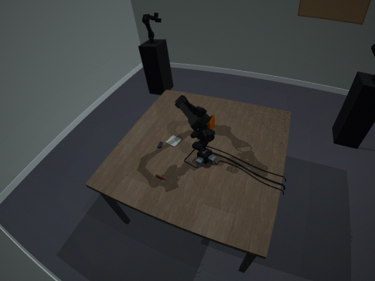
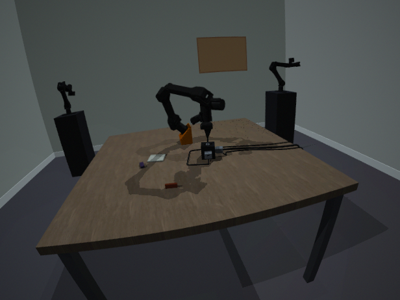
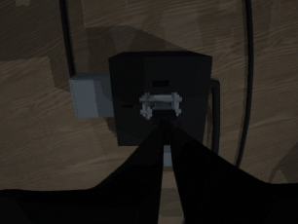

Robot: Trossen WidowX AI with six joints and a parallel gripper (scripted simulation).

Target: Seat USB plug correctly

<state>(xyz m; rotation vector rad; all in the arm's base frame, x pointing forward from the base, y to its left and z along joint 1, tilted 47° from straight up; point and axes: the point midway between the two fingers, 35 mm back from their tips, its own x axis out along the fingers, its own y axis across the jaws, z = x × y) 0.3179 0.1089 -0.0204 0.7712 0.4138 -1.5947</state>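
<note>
Now: gripper tip 2 cm above the USB plug. Round my gripper tip: USB socket 5 cm below; then red piece 26 cm ahead, 24 cm to the right, 11 cm below; then white pad 9 cm behind, 30 cm to the right, 11 cm below.
</note>
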